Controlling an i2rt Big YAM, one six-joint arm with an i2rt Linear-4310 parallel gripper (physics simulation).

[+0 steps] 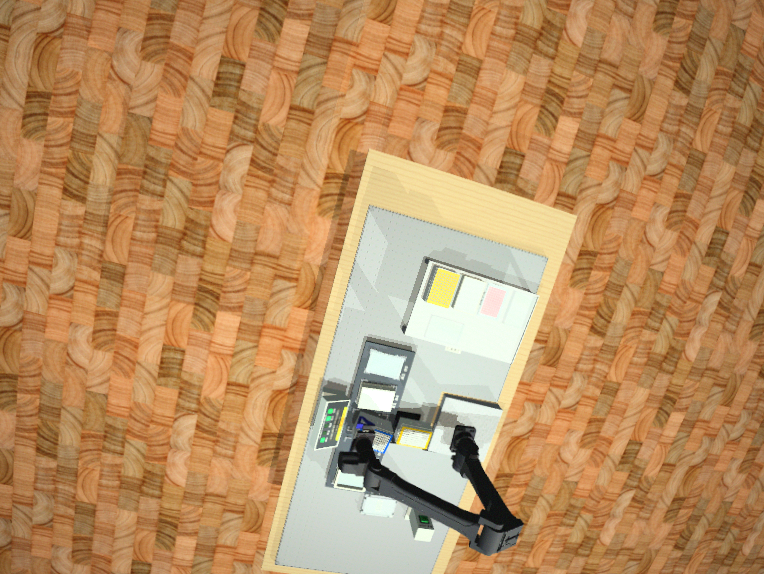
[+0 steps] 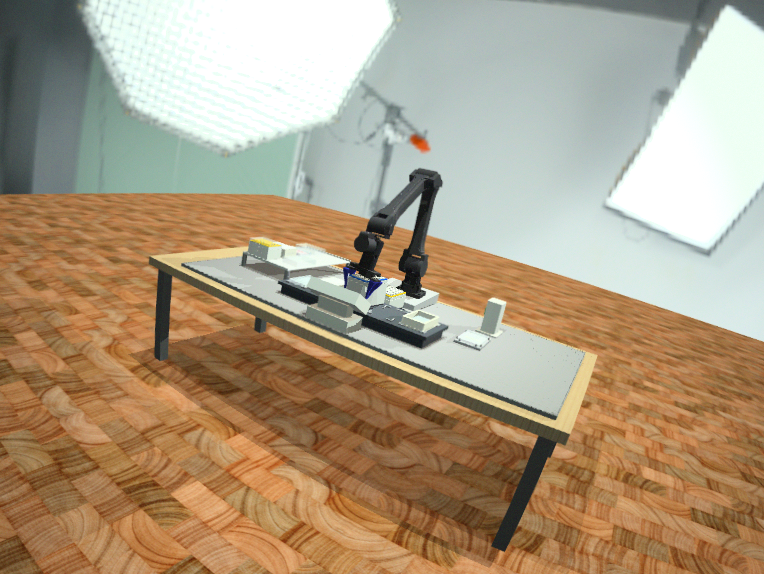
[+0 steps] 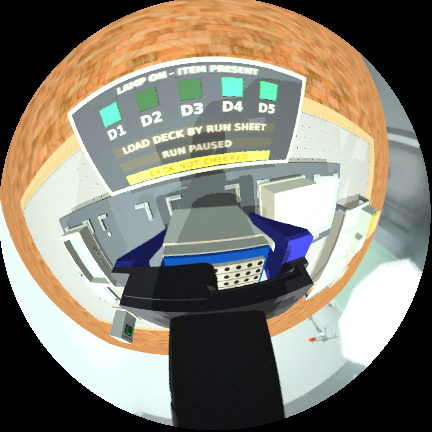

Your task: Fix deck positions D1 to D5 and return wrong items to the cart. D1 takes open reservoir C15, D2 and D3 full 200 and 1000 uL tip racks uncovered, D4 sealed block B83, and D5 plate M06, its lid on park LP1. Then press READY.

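Frame: origin at the arm's base, x down, y ahead, z right, level; millimetres.
Seen in the pictures: gripper, fingertip midpoint: (image 1: 358, 426) (image 3: 209, 224); arm's base, origin of the base link: (image 1: 462, 438) (image 2: 410, 293).
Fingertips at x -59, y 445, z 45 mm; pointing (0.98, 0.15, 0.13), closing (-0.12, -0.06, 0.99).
Observation:
Offsets run from my fingertips to a thing's middle. "spot": to the spot under its first point.
My gripper (image 1: 369, 432) (image 2: 358, 285) (image 3: 209, 224) is shut on a grey tip rack with a blue band @(dx -14, dy -55, dz -13 mm) (image 1: 381, 441) (image 3: 210, 242), its tip holes uncovered. The rack is upright over the D3 area of the dark deck (image 1: 387, 343) (image 3: 127, 209); its clearance is hidden. An open reservoir @(dx +25, dy -18, dz -250 mm) (image 1: 348, 479) (image 2: 421, 319) (image 3: 84, 252) is at D1. A pale block @(dx +17, dy -47, dz +118 mm) (image 1: 376, 398) (image 3: 295, 202) is at D4 and a clear-topped plate @(dx +33, dy -61, dz +244 mm) (image 1: 384, 364) (image 3: 327, 187) at D5. The panel @(spot: dx -28, dy +99, dz +11 mm) (image 1: 332, 424) (image 3: 207, 112) shows D1, D4 and D5 lit, D2 and D3 dark, and "DECK NOT CHECKED".
A yellow-edged tip rack @(dx +44, dy -230, dz -34 mm) (image 1: 413, 437) (image 2: 394, 295) stands between deck and arm base. The cart @(dx +54, dy -347, dz +486 mm) (image 1: 472, 339) holds a yellow rack @(dx -31, dy -194, dz +573 mm) (image 1: 443, 287) (image 2: 265, 248) and other labware. A flat white park @(spot: dx +69, dy -157, dz -413 mm) (image 1: 377, 506) (image 2: 472, 339) and the button box @(dx +22, dy -346, dz -441 mm) (image 1: 423, 530) (image 2: 492, 316) (image 3: 121, 326) are beyond D1.

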